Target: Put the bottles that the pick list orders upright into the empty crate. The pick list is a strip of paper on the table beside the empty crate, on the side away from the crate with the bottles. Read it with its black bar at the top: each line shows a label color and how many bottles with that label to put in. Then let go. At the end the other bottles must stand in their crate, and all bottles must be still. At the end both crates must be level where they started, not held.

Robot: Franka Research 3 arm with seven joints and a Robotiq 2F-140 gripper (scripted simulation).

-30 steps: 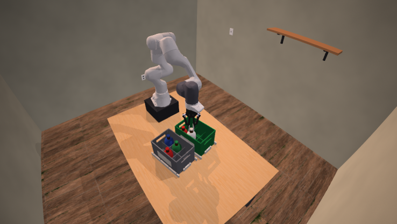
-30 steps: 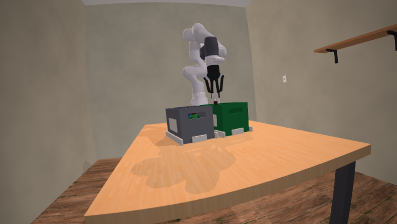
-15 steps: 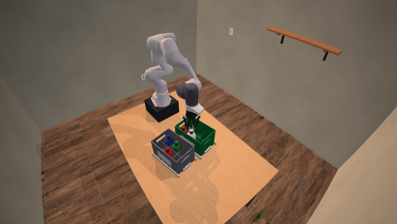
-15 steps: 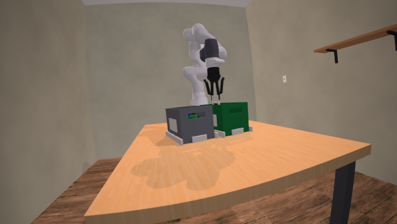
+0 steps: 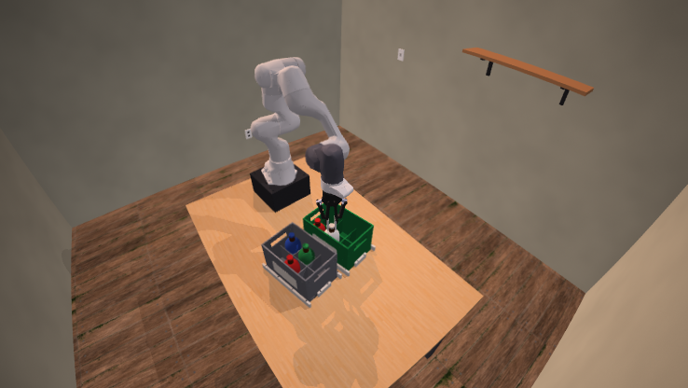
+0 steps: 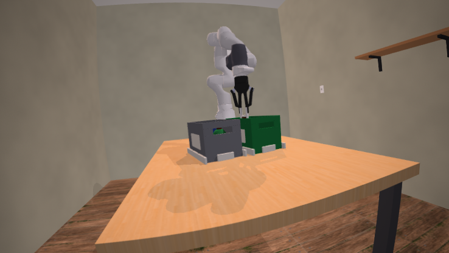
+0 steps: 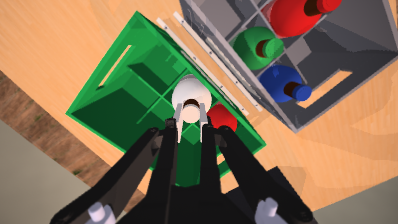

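Now: the white-labelled bottle 8 cm below my hand. From my hand the other things lie so: green crate 11 cm below, 4 cm to the left, 1 cm behind; then blue-label bottle 16 cm to the right, 11 cm below, 8 cm behind; then green-label bottle 15 cm to the right, 11 cm below, 1 cm ahead.
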